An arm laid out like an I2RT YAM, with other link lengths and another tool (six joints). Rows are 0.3 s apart.
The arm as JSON. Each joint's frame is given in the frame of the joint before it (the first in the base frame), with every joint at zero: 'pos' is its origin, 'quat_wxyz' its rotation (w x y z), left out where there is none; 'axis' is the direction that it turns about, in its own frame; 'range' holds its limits. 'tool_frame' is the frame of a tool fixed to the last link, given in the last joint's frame.
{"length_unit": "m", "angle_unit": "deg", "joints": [
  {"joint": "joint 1", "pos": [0.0, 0.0, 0.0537], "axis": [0.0, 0.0, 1.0], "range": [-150.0, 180.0]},
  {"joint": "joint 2", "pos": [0.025, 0.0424, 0.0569], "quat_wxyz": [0.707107, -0.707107, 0.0, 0.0], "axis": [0.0, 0.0, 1.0], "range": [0.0, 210.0]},
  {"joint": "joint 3", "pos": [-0.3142, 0.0, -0.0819], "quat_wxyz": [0.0, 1.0, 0.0, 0.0], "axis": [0.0, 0.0, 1.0], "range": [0.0, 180.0]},
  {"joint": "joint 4", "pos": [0.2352, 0.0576, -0.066], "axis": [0.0, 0.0, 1.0], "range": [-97.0, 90.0]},
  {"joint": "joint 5", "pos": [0.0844, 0.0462, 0.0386], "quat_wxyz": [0.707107, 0.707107, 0.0, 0.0], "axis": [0.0, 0.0, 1.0], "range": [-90.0, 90.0]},
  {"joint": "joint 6", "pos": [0.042, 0.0, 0.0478], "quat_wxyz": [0.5, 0.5, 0.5, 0.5], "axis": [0.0, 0.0, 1.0], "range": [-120.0, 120.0]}
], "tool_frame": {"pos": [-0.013, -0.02, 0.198], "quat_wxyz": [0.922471, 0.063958, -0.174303, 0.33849]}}
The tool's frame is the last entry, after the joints.
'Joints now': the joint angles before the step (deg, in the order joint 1, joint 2, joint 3, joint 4, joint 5, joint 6). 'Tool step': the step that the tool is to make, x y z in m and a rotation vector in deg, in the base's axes. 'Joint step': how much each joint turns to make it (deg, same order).
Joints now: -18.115, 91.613, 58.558, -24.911, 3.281, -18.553
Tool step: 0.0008, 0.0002, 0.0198, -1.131, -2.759, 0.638
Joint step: -0.087, -2.950, -0.496, 0.560, -0.221, -0.724
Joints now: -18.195, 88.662, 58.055, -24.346, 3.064, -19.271
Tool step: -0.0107, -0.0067, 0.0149, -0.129, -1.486, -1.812
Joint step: -1.210, -3.160, -0.530, -1.219, 0.062, 0.698
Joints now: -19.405, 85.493, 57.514, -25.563, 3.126, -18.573
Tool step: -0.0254, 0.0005, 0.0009, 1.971, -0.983, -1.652
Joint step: -2.325, -4.670, -3.993, -0.476, -2.160, 0.765
